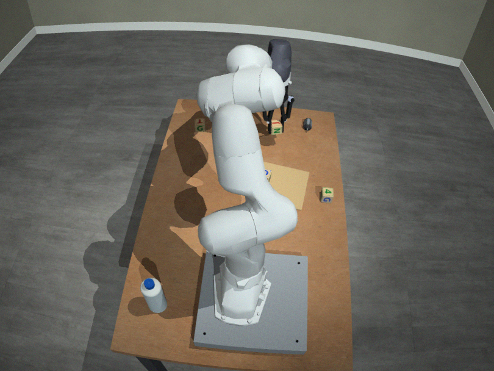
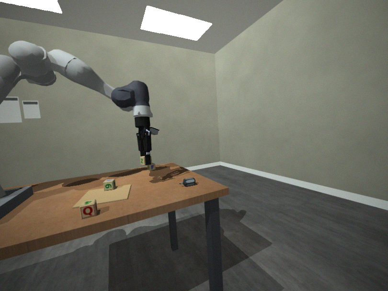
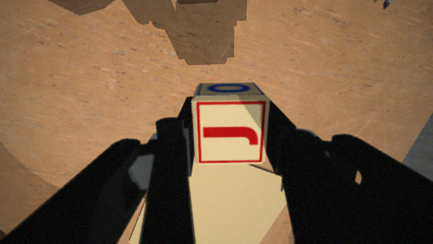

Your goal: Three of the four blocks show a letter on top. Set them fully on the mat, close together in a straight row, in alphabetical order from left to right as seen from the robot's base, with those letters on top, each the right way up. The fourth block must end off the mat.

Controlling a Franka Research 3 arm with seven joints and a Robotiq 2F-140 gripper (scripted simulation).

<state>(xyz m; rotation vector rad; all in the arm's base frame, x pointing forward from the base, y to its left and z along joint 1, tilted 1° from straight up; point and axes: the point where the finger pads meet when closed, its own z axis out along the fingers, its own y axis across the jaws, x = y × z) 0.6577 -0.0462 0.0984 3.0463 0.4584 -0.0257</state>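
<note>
My hand is 19 cm past the tan mat, 14 cm above it and 5 cm to the left of it. Round my hand: small dark object 17 cm ahead, 15 cm to the right, 12 cm below; block 23 cm to the right, 23 cm behind, 12 cm below.
</note>
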